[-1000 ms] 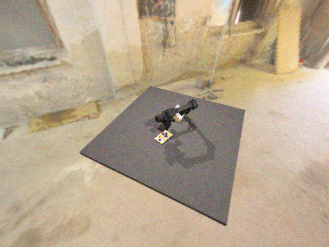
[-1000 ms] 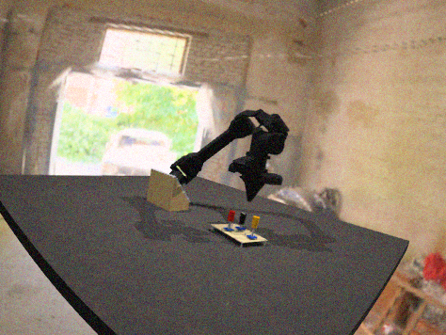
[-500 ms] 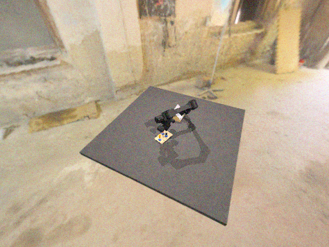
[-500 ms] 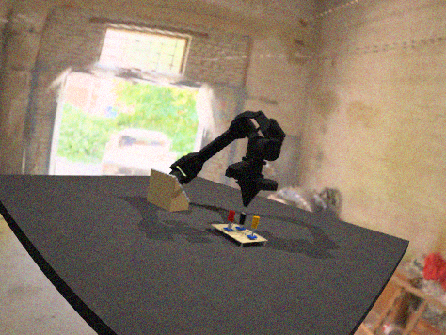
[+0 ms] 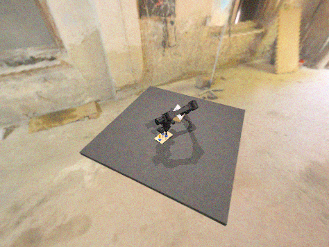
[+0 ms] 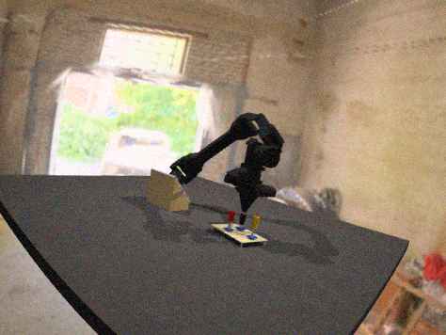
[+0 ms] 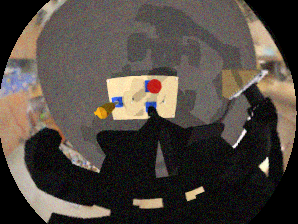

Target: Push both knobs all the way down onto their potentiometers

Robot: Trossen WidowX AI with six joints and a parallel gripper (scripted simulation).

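Right now my gripper tip is 20 mm above the black knob. The rest, counted from my gripper tip: yellow knob 70 mm ahead, 30 mm to the right, 10 mm below.
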